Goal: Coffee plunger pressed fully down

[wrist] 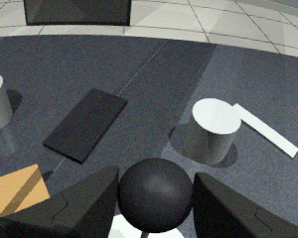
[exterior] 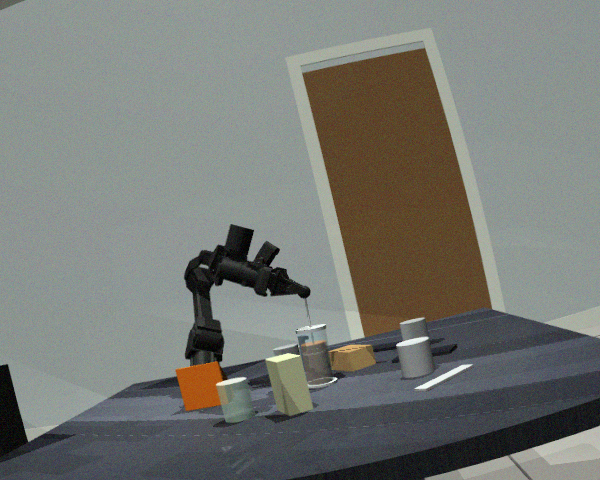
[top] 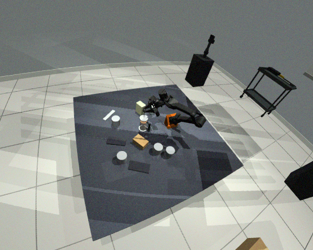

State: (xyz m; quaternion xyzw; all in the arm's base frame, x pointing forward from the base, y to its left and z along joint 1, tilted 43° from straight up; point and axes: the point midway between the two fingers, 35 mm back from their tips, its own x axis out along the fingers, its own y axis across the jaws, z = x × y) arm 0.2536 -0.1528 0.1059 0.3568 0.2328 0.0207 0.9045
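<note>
The coffee press is 11 cm below my gripper tip, 2 cm to the left of it and 2 cm behind it. Also, from my gripper tip: tan box 20 cm below, 15 cm to the left, 7 cm ahead.
</note>
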